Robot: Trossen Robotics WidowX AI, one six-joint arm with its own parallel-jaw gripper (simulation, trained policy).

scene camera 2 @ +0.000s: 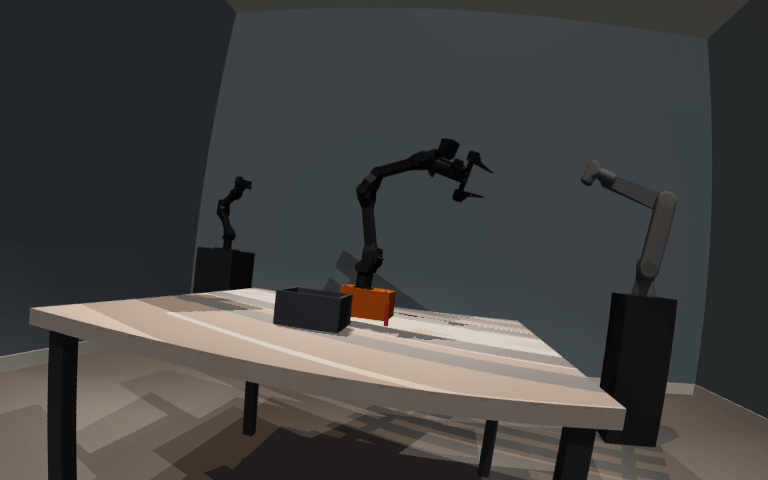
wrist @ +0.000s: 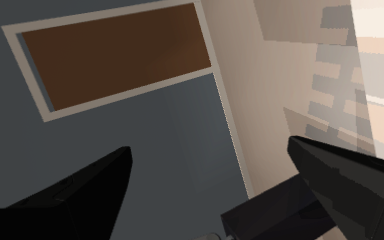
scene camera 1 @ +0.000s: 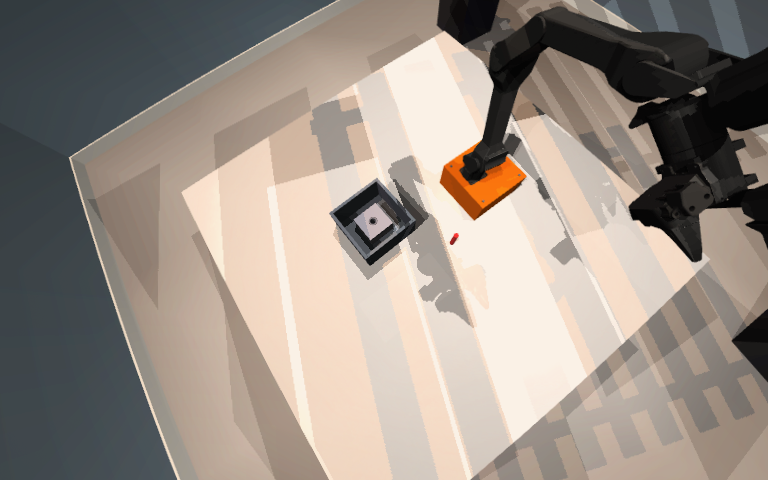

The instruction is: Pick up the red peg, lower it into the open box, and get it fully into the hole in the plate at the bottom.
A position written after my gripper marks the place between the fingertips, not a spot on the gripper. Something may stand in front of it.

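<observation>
There's a pale plate (scene camera 1: 374, 224) here, and a dark grey box (scene camera 1: 404, 223) that you also get in scene camera 2, at the dark grey box (scene camera 2: 315, 309). Scene camera 2 does not show the pale plate, which is hidden by the dark grey box. As for the wrist view, the dark grey box is out of frame there. And I see my own gripper (scene camera 1: 736, 267), with scene camera 2 showing my gripper (scene camera 2: 488, 185) too, and the wrist view showing my gripper (wrist: 210, 148).
</observation>
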